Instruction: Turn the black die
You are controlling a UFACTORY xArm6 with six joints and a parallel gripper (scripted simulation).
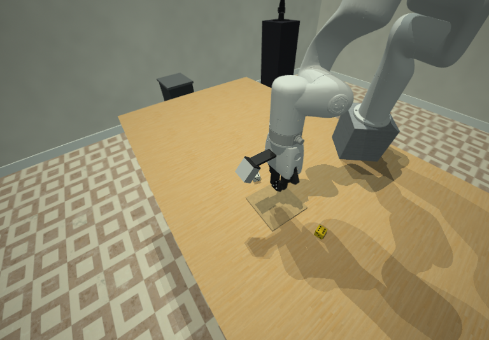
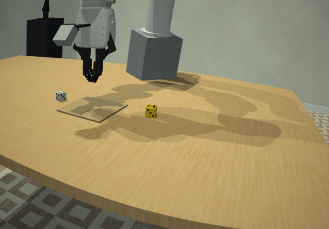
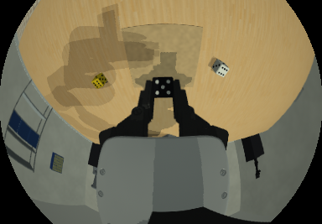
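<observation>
Now: the black die 2 cm below my hand. Also, from my hand: yellow die (2 cm behind, 15 cm to the left, 10 cm below); then tan mat (11 cm below); then white die (2 cm behind, 12 cm to the right, 10 cm below).
</observation>
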